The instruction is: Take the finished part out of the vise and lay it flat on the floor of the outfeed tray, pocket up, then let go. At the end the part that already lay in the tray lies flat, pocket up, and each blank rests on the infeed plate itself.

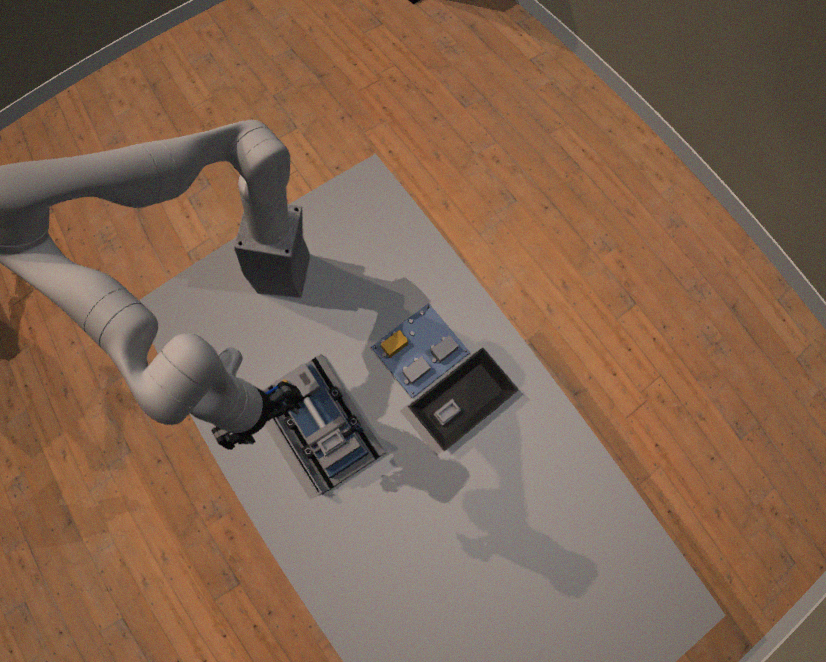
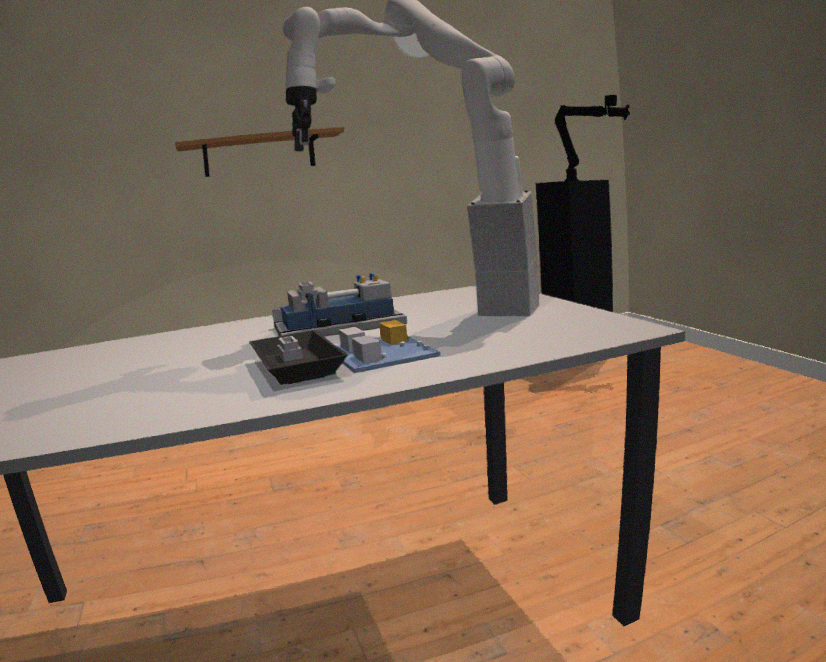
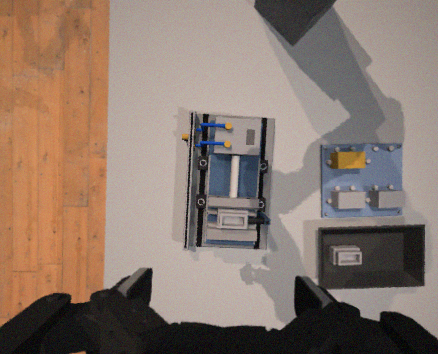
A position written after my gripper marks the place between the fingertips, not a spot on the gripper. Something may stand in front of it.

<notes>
I see my gripper [image 1: 273,423].
My gripper shows as well in image 2 [image 2: 301,148] and in image 3 [image 3: 222,288].
</notes>
